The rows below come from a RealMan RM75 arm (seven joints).
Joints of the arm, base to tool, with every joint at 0 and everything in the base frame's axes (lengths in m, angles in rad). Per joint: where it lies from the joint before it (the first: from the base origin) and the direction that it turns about. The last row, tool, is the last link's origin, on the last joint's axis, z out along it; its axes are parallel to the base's.
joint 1: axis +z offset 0 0 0.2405
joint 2: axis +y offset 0 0 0
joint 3: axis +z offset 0 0 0.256
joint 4: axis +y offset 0 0 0
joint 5: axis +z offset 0 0 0.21
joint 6: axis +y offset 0 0 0
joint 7: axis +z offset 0 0 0.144
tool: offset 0 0 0
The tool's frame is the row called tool.
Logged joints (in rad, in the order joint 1, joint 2, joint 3, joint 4, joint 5, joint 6, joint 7), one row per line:
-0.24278 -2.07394 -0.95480 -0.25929 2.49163 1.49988 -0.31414
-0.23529 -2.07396 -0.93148 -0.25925 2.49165 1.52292 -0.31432
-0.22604 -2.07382 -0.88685 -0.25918 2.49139 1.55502 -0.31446
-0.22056 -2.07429 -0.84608 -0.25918 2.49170 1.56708 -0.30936
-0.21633 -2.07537 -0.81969 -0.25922 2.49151 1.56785 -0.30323
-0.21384 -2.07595 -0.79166 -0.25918 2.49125 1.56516 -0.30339
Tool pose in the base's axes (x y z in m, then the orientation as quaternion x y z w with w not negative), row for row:
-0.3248 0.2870 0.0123 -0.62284 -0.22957 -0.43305 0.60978
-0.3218 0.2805 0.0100 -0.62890 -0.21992 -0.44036 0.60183
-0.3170 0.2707 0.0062 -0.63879 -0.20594 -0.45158 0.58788
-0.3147 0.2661 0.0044 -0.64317 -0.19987 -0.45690 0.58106
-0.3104 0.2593 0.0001 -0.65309 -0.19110 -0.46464 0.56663
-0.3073 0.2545 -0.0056 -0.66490 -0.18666 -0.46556 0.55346
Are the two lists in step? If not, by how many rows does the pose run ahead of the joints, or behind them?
The pose runs 2 rows behind the joints: the pose in row i belongs to the joints in row i - 2.
